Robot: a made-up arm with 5 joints.
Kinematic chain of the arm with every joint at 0, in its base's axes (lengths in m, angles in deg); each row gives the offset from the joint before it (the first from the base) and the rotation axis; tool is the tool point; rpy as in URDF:
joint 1: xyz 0.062 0 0.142 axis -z
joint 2: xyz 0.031 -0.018 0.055 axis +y
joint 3: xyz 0.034 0 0.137 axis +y
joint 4: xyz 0.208 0 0.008 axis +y
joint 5: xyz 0.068 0.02 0 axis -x
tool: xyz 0 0 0 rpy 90 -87.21 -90
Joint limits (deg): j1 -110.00..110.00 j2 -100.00..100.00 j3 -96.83..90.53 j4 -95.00..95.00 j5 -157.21..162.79
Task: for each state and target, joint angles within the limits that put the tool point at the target. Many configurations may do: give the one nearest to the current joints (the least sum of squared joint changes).
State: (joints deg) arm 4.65 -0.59 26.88 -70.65 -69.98
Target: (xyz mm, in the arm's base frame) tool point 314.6 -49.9 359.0
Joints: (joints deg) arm 11.62 -16.64 30.07 -78.22 -69.98
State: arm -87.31 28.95 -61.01 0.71 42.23
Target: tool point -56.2 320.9 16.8
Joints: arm -109.89 63.04 -14.29 14.80 42.23
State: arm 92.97 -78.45 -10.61 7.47 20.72
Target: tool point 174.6 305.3 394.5
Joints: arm 109.89 -92.47 -47.56 -1.84 20.72
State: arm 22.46 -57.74 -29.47 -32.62 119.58
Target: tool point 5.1 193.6 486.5
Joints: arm 73.05 -84.22 -15.72 -45.72 119.58
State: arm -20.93 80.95 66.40 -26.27 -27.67
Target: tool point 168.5 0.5 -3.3
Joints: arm 0.81 49.57 61.34 -34.46 -27.67
